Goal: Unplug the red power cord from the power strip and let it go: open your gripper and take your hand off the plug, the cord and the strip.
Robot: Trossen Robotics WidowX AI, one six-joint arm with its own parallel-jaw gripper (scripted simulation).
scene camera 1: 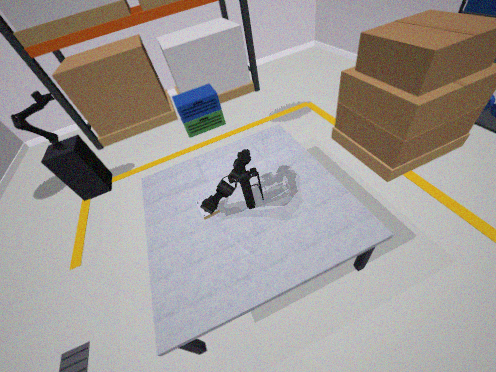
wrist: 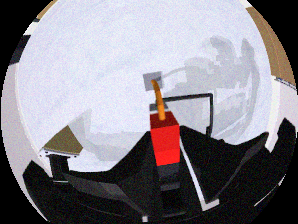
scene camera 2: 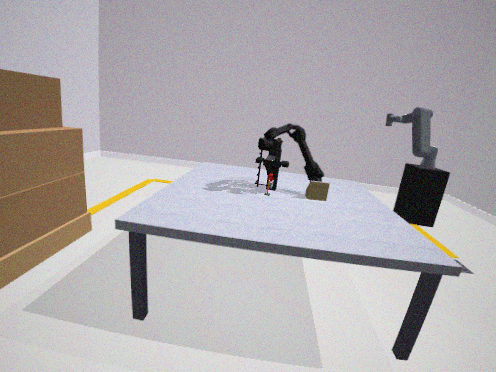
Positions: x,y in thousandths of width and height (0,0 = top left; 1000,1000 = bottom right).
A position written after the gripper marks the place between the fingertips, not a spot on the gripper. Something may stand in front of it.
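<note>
Gripper (wrist: 555,592) visible; red plug (wrist: 555,600) likewise visible.
</note>
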